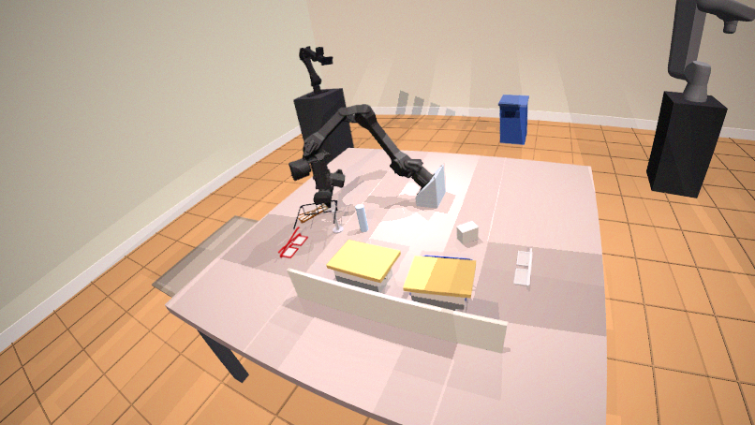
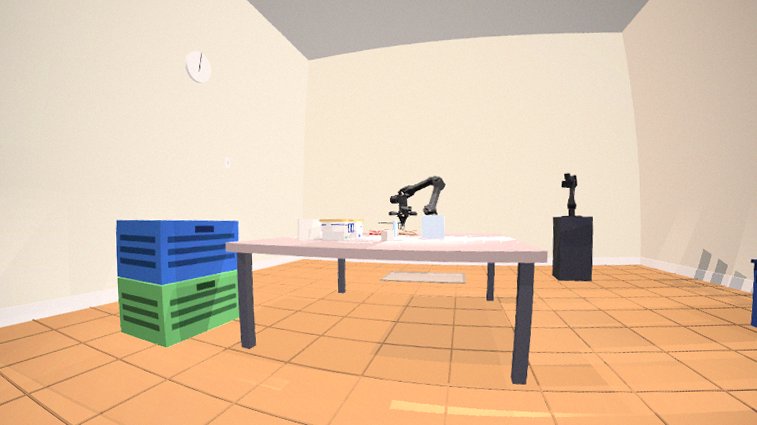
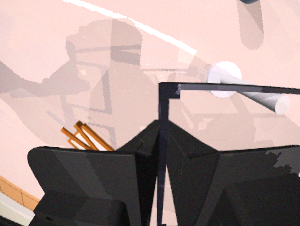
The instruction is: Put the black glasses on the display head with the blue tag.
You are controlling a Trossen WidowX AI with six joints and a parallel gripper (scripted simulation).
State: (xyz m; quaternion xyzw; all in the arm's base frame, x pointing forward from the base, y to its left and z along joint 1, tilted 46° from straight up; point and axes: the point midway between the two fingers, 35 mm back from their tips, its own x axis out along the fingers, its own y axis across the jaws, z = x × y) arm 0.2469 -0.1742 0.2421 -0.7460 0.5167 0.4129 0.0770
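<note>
Right now the round stand is 60 mm to the left of my gripper tip, 50 mm ahead of it and 40 mm below it. From my gripper tip the other things lie so: white cube: 520 mm to the left, 60 mm behind, 40 mm below; then pale blue cylinder: 150 mm to the left, 10 mm below, 10 mm ahead; then low white wall: 450 mm to the left, 350 mm ahead, 10 mm below.
</note>
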